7 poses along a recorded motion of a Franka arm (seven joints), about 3 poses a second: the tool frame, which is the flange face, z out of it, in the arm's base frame.
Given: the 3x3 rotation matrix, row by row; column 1 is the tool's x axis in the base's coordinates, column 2 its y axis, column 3 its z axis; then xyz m. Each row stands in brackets.
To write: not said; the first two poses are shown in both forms.
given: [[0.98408 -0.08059 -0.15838], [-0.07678 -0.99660 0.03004], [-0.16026 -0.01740 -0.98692]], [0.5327 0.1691 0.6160]
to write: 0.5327 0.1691 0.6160 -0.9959 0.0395 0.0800 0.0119
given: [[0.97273 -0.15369 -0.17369], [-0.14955 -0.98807 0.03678], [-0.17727 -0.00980 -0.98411]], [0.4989 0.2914 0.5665]
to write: 0.4989 0.2914 0.5665 -0.9931 0.0763 0.0884 0.0117
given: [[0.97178 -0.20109 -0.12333], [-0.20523 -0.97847 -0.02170], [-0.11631 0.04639 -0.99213]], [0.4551 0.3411 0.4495]
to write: 0.4551 0.3411 0.4495 0.9928 -0.1023 -0.0603 0.0171
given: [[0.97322 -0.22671 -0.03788], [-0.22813 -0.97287 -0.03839], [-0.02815 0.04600 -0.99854]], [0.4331 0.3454 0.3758]
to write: 0.4331 0.3454 0.3758 0.9931 -0.1145 -0.0166 0.0212
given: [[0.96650 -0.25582 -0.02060], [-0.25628 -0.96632 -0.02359], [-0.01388 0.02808 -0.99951]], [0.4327 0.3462 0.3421]
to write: 0.4327 0.3462 0.3421 0.9915 -0.1291 -0.0087 0.0130
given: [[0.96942 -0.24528 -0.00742], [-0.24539 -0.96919 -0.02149], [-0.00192 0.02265 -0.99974]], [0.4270 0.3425 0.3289]
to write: 0.4270 0.3425 0.3289 0.9923 -0.1236 -0.0024 0.0111
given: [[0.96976 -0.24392 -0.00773], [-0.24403 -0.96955 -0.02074], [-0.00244 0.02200 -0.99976]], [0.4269 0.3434 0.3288]
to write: 0.4269 0.3434 0.3288 0.9924 -0.1229 -0.0026 0.0108
